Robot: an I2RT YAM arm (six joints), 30 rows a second.
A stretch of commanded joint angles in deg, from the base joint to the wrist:
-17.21 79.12 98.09 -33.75 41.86 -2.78
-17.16 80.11 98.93 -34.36 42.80 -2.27
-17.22 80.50 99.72 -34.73 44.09 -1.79
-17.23 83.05 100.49 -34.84 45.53 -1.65
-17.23 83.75 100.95 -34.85 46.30 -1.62
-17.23 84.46 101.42 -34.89 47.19 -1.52
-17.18 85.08 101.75 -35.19 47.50 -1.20
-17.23 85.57 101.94 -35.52 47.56 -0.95
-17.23 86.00 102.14 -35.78 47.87 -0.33
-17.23 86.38 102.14 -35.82 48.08 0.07
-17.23 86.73 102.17 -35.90 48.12 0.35
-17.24 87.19 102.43 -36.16 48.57 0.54
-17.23 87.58 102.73 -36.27 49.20 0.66
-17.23 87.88 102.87 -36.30 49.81 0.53
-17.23 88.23 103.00 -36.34 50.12 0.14
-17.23 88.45 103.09 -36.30 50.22 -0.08
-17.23 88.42 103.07 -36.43 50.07 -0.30
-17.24 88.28 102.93 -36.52 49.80 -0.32
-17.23 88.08 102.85 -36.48 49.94 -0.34
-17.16 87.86 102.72 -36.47 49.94 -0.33
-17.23 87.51 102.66 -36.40 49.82 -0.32
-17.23 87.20 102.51 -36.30 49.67 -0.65
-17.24 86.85 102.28 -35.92 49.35 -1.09
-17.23 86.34 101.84 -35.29 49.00 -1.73
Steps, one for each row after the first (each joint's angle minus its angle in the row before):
0.05 0.99 0.84 -0.61 0.94 0.51
-0.06 0.39 0.79 -0.37 1.29 0.48
-0.01 2.55 0.77 -0.11 1.44 0.14
0.00 0.70 0.46 -0.01 0.77 0.03
0.00 0.71 0.47 -0.04 0.89 0.10
0.05 0.62 0.33 -0.30 0.31 0.32
-0.05 0.49 0.19 -0.33 0.06 0.25
0.00 0.43 0.20 -0.26 0.31 0.62
0.00 0.38 0.00 -0.04 0.21 0.40
0.00 0.35 0.03 -0.08 0.04 0.28
-0.01 0.46 0.26 -0.26 0.45 0.19
0.01 0.39 0.30 -0.11 0.63 0.12
0.00 0.30 0.14 -0.03 0.61 -0.13
0.00 0.35 0.13 -0.04 0.31 -0.39
0.00 0.22 0.09 0.04 0.10 -0.22
0.00 -0.03 -0.02 -0.13 -0.15 -0.22
-0.01 -0.14 -0.14 -0.09 -0.27 -0.02
0.01 -0.20 -0.08 0.04 0.14 -0.02
0.07 -0.22 -0.13 0.01 0.00 0.01
-0.07 -0.35 -0.06 0.07 -0.12 0.01
0.00 -0.31 -0.15 0.10 -0.15 -0.33
-0.01 -0.35 -0.23 0.38 -0.32 -0.44
0.01 -0.51 -0.44 0.63 -0.35 -0.64

